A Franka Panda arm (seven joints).
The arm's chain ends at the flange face. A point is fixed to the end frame.
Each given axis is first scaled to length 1.
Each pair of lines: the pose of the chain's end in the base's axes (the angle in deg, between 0 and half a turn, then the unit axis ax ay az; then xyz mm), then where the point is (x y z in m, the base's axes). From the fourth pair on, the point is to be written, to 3 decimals.
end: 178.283 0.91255 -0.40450 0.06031 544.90 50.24 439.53
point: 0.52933 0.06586 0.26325
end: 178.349 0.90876 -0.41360 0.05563 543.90 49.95 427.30
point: 0.52735 0.06691 0.25124
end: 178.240 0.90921 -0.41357 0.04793 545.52 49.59 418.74
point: 0.52636 0.06737 0.24302
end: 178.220 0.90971 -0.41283 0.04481 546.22 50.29 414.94
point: 0.526 0.068 0.239
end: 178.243 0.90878 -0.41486 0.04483 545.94 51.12 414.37
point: 0.526 0.069 0.239
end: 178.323 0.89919 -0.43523 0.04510 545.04 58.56 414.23
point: 0.526 0.078 0.239
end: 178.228 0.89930 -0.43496 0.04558 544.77 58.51 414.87
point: 0.526 0.078 0.239
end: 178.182 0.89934 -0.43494 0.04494 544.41 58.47 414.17
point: 0.525 0.078 0.239
